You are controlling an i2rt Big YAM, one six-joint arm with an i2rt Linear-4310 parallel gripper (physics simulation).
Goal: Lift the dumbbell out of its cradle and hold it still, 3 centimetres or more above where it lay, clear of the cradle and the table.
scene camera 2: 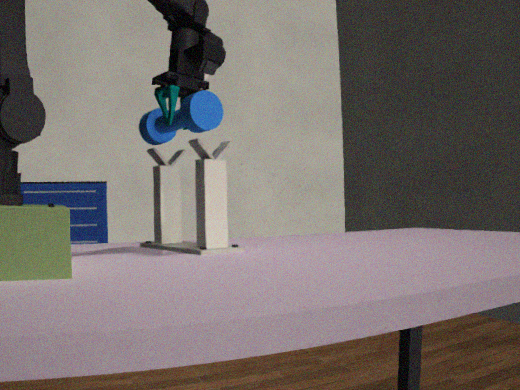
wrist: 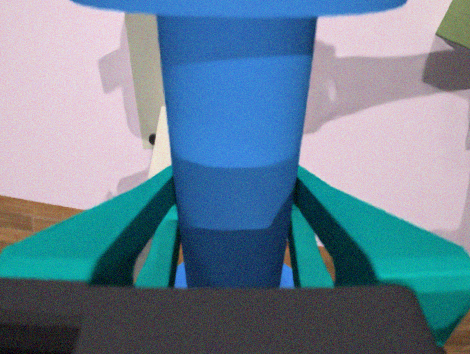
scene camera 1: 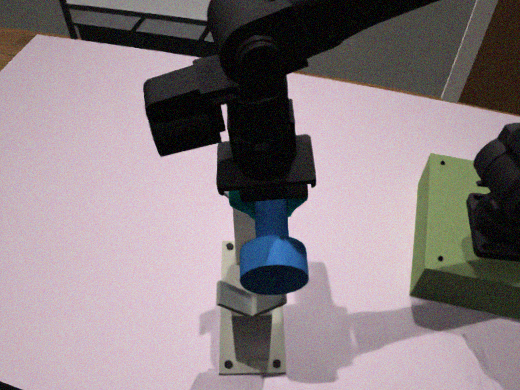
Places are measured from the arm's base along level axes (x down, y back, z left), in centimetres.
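Pixels of known places: gripper, fingertip midpoint: [scene camera 2: 177, 127] [wrist: 234, 176] [scene camera 1: 271, 214]; arm's base, link origin: [scene camera 1: 495, 228].
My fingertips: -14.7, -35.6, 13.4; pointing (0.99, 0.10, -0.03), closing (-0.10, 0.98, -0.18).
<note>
Ahead of a thing's pixels: the offset from my fingertips to its top centre, as dx, dy, dz. Level surfaces: height alone.
The blue dumbbell {-5.6, -0.2, -0.2} [scene camera 1: 273, 262] [scene camera 2: 205, 111] [wrist: 235, 110] hangs in the air, its handle between my teal fingers. In scene camera 2 a visible gap separates both of its ends from the V-shaped tops of the cradle. It is slightly tilted there, the end on the left lower. My gripper [scene camera 2: 175, 120] [wrist: 234, 176] is shut on the dumbbell's handle, with a finger on each side; in scene camera 1 its fingertips are mostly hidden. The pale cradle {+3.3, -2.5, +0.9} [scene camera 1: 252, 345] [scene camera 2: 212, 205] stands on the table under the dumbbell, with two posts on a base plate.
A green block [scene camera 1: 445, 210] [scene camera 2: 35, 242] with dark arm parts on it stands to the right in scene camera 1 and at the left in scene camera 2. A blue panel [scene camera 2: 90, 212] shows behind it. The pinkish table {dx +24.1} [scene camera 1: 125, 250] [scene camera 2: 325, 280] lies under everything.
</note>
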